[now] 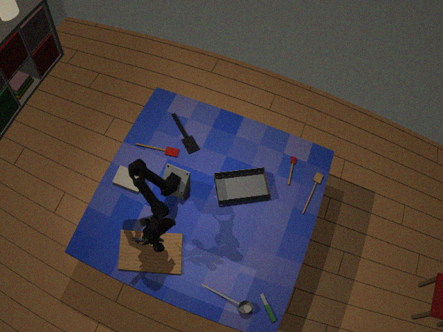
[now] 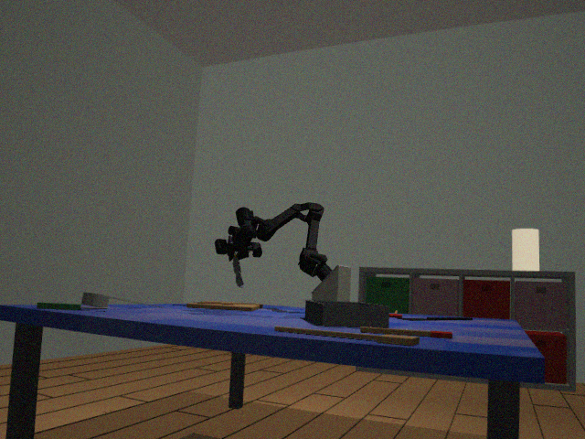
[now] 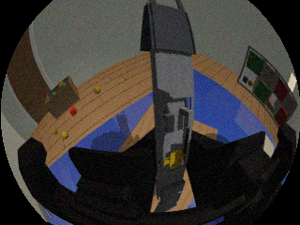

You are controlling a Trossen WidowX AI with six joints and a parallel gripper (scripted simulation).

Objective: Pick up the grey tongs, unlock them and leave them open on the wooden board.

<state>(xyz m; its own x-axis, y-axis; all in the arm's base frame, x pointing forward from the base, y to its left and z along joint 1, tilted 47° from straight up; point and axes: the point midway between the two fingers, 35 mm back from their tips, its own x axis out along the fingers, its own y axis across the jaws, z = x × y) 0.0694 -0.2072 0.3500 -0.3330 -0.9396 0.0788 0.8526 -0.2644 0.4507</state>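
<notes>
Now: the wooden board 180 mm below my gripper tip, 20 mm ahead of it and 10 mm to the left of it. Also, from my gripper tip: white block 340 mm behind, 320 mm to the left, 180 mm below; red spatula 590 mm to the left, 290 mm behind, 180 mm below; grey roasting tin 630 mm to the left, 260 mm ahead, 160 mm below.
</notes>
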